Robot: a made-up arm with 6 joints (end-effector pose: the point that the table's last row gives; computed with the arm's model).
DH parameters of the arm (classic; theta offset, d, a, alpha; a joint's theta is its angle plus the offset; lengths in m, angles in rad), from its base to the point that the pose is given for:
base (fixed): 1.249 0 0.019 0
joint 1: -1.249 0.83 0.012 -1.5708
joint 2: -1.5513 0 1.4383 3.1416
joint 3: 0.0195 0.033 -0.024 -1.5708
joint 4: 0 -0.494 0.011 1.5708
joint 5: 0 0.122 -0.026 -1.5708
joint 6: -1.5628 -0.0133 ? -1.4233
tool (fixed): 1.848 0.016 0 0
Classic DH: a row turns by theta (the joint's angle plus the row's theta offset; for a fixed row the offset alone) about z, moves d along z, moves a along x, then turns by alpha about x.
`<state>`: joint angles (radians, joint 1 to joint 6).
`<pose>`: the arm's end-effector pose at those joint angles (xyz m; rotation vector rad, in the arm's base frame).
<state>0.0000 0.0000 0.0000 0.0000 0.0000 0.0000</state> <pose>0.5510 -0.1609 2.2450 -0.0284 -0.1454 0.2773</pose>
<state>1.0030 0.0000 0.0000 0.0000 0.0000 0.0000</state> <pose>0.4500 0.3813 2.2450 0.0481 -0.1508 1.2783</pose>
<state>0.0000 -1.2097 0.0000 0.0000 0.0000 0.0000</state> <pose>-1.1175 -0.1609 1.8286 -0.1954 -1.3467 0.2288</pose>
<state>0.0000 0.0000 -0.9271 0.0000 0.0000 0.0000</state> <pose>0.3307 -0.1609 1.8503 0.1010 0.7755 0.2672</pose>
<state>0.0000 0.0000 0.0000 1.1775 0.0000 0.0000</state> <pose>0.5510 -0.0700 2.3792 -1.1957 0.0351 0.3309</pose>
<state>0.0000 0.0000 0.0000 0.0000 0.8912 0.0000</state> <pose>0.5547 -0.1609 2.2573 -0.1517 -1.0306 0.2487</pose>
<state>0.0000 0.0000 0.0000 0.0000 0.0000 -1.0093</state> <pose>0.5510 -0.1633 2.2173 0.9724 -0.2721 0.1795</pose>
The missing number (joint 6, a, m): 0.0241
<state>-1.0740 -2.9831 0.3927 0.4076 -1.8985 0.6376</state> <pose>-0.4696 0.5726 -0.7273 -1.1237 -1.0822 -1.2995</pose>
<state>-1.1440 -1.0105 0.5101 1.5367 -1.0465 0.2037</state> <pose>-0.5612 1.1710 2.1180 -0.8844 0.2534 -2.2980</pose>
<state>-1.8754 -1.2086 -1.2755 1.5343 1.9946 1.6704</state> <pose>0.2400 0.8099 1.4131 3.0519 -0.2555 -0.1121</pose>
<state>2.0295 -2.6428 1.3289 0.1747 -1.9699 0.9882</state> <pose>0.6015 -0.8422 -0.7807 1.0718 -1.5437 0.6079</pose>
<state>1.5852 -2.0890 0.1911 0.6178 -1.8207 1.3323</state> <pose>0.1534 -1.5829 0.4889 -0.7723 -0.7651 1.0241</pose>
